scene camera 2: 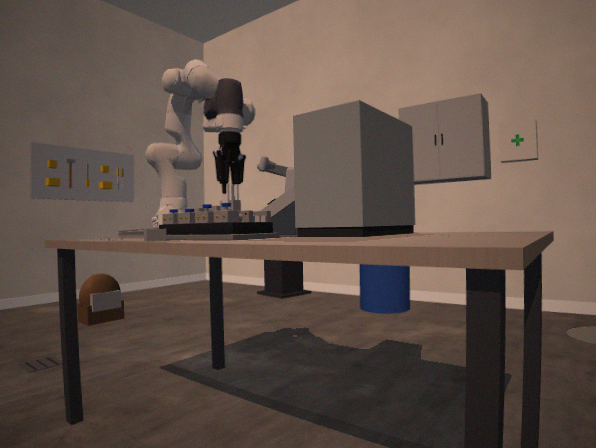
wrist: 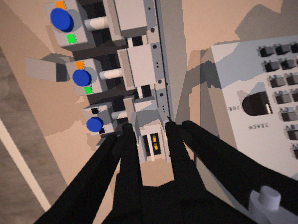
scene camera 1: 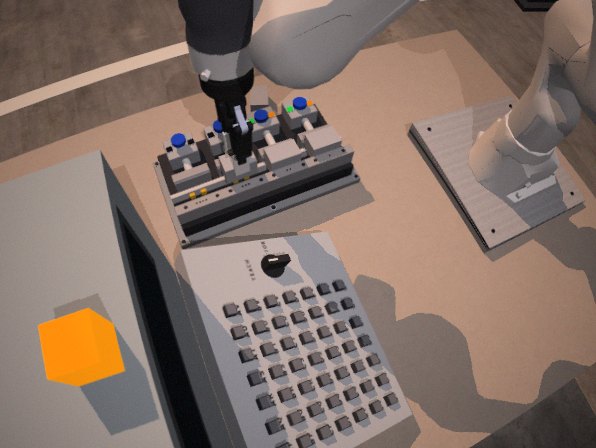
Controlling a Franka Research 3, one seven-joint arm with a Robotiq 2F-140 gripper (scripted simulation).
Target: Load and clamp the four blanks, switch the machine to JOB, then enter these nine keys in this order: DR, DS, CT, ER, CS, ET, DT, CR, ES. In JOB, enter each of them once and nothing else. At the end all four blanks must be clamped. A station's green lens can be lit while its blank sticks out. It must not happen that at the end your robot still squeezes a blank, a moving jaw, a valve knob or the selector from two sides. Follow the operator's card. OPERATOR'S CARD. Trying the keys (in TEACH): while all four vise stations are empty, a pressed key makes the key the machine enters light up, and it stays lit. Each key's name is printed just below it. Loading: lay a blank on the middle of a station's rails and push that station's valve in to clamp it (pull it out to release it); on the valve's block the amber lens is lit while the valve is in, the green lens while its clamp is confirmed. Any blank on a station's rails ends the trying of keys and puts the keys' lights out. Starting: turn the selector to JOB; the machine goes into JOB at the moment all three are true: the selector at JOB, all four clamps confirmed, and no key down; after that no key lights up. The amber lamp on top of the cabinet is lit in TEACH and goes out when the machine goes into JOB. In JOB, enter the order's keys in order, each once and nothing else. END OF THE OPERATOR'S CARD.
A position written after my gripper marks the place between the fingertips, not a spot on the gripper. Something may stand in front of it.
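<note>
I can see a blank (wrist: 35,68) and a blank (wrist: 146,108), and also a blank (scene camera 1: 326,139) and a blank (scene camera 1: 286,153). There is a grey cabinet (scene camera 2: 353,164), (wrist: 211,183) here. A key panel (scene camera 1: 210,277), (scene camera 2: 282,209) is in the scene as well, and so is my own gripper (scene camera 1: 237,162), (scene camera 2: 230,204), (wrist: 147,116).
</note>
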